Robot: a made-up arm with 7 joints.
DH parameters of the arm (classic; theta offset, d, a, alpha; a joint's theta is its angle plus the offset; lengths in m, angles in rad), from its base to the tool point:
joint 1: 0 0.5 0 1.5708
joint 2: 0 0.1 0 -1.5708
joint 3: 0 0.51 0.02 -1.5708
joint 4: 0 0.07 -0.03 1.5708
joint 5: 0 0.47 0 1.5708
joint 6: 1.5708 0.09 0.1 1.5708
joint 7: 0 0.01 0 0
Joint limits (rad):
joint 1: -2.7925..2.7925
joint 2: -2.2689..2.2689
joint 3: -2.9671..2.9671
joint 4: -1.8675..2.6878
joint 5: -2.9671..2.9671
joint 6: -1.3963..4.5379
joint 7: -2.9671..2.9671
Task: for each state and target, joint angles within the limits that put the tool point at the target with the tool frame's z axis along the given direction. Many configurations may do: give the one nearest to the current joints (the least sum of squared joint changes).
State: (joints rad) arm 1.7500 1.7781 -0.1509 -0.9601 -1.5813 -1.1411 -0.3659
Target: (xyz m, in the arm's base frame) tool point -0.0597 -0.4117 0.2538 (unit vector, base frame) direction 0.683 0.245 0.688
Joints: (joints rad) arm 1.7557 1.2351 -0.5915 -1.7408 -1.7942 -1.3523 -0.3659
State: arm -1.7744 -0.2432 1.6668 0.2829 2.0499 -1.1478 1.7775
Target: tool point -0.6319 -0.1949 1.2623 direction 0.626 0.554 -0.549
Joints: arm -2.1851 -0.6948 1.9956 -0.4823 2.3909 -1.3190 1.7775
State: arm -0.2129 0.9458 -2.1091 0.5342 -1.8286 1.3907 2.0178
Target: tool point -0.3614 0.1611 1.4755 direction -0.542 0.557 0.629
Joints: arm -0.7089 0.5392 -1.8859 0.0886 -1.6967 1.2143 2.0178
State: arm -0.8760 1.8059 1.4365 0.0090 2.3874 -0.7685 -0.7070
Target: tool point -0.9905 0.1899 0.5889 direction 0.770 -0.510 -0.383
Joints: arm -0.6405 1.3378 1.7636 -0.5230 2.8066 -1.1072 -0.7070
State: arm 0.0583 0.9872 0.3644 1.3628 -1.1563 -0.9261 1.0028
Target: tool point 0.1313 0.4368 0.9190 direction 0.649 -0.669 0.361
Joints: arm 0.4474 0.1355 0.8494 2.0404 -1.6718 -0.5641 1.0028
